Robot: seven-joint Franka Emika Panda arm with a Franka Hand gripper.
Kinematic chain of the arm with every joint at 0, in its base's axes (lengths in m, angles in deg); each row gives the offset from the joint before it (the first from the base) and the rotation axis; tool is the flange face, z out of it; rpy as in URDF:
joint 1: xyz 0 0 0.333 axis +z
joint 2: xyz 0 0 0 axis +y
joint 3: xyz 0 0 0.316 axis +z
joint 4: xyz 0.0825 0 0 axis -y
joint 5: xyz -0.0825 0 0.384 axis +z
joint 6: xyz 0 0 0 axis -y
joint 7: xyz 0.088 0 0 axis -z
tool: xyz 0 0 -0.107 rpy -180 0 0
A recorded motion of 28 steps. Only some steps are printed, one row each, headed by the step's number.
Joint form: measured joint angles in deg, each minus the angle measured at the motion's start. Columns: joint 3, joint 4, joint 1, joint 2, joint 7, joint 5, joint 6.
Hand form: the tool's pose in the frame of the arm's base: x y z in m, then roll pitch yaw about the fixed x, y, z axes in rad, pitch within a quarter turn. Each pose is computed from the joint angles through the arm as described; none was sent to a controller.
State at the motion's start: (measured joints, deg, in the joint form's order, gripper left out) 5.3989 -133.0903 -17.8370 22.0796 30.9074 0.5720 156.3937
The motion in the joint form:
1: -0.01 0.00 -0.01 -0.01 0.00 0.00 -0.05
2: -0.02 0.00 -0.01 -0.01 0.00 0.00 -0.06
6: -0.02 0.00 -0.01 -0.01 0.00 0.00 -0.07
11: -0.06 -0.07 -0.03 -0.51 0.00 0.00 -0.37
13: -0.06 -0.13 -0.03 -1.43 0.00 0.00 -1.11
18: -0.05 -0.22 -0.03 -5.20 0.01 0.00 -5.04
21: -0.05 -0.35 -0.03 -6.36 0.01 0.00 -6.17
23: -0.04 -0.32 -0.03 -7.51 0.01 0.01 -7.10
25: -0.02 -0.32 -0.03 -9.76 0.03 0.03 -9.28
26: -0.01 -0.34 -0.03 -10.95 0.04 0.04 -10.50
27: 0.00 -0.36 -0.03 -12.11 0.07 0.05 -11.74
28: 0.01 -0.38 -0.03 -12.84 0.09 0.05 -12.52
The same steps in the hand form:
1: 0.5099 -0.1110 0.1768 -3.0965 0.0015 -0.7732
2: 0.5098 -0.1111 0.1767 -3.0966 0.0017 -0.7733
6: 0.5098 -0.1111 0.1767 -3.0967 0.0018 -0.7733
11: 0.5100 -0.1118 0.1804 -3.0964 -0.0006 -0.7741
13: 0.5105 -0.1121 0.1872 -3.0964 -0.0030 -0.7736
18: 0.5112 -0.1126 0.2147 -3.1032 -0.0018 -0.7711
21: 0.5106 -0.1126 0.2227 -3.1055 -0.0011 -0.7704
23: 0.5111 -0.1128 0.2319 -3.1046 -0.0055 -0.7700
25: 0.5108 -0.1127 0.2489 -3.1066 -0.0080 -0.7692
26: 0.5101 -0.1126 0.2576 -3.1084 -0.0080 -0.7688
27: 0.5091 -0.1123 0.2661 -3.1107 -0.0072 -0.7688
28: 0.5084 -0.1121 0.2713 -3.1122 -0.0067 -0.7686

